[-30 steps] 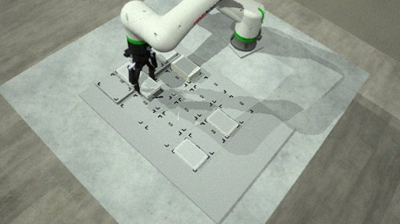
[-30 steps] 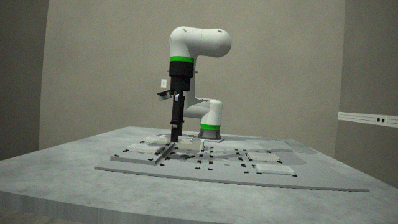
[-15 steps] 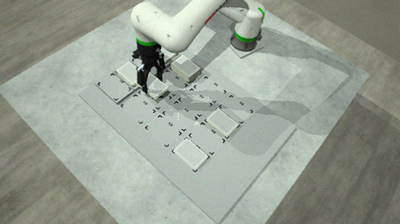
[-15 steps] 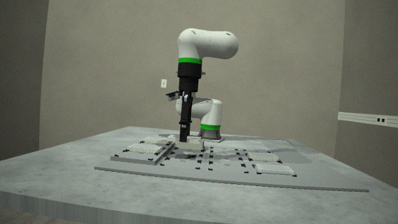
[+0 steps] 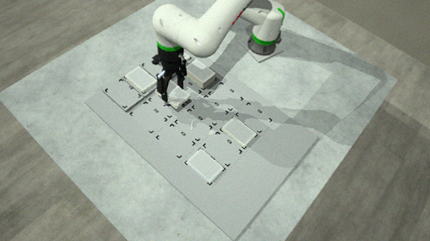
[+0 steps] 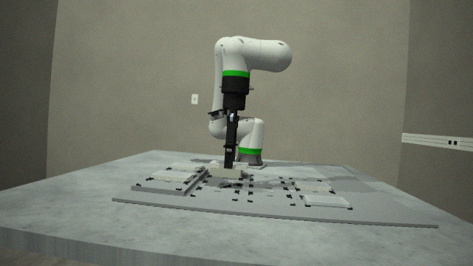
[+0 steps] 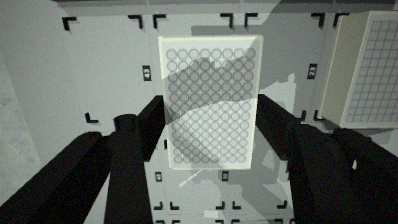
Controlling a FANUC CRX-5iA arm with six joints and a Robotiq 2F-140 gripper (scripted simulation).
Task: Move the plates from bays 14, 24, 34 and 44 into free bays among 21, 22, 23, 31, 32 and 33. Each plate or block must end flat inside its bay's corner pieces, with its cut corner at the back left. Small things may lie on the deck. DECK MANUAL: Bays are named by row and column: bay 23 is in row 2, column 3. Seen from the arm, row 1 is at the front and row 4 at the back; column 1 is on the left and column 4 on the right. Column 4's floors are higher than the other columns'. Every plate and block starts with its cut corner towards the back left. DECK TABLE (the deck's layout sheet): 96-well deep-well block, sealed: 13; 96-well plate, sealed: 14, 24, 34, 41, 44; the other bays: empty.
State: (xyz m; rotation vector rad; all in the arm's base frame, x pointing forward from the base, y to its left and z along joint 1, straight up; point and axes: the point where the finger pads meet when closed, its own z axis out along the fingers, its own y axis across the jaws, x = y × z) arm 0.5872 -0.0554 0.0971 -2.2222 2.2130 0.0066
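Now: the thin black stick 2 cm ahead of my hand, 1 cm to the right of it and 9 cm below it. The rest, counted from my hand: sealed deep-well block 20 cm behind, 3 cm to the right, 8 cm below; plate 12 cm ahead, 30 cm to the left, 9 cm below; white tip 2 cm ahead, 14 cm to the left, 9 cm below.
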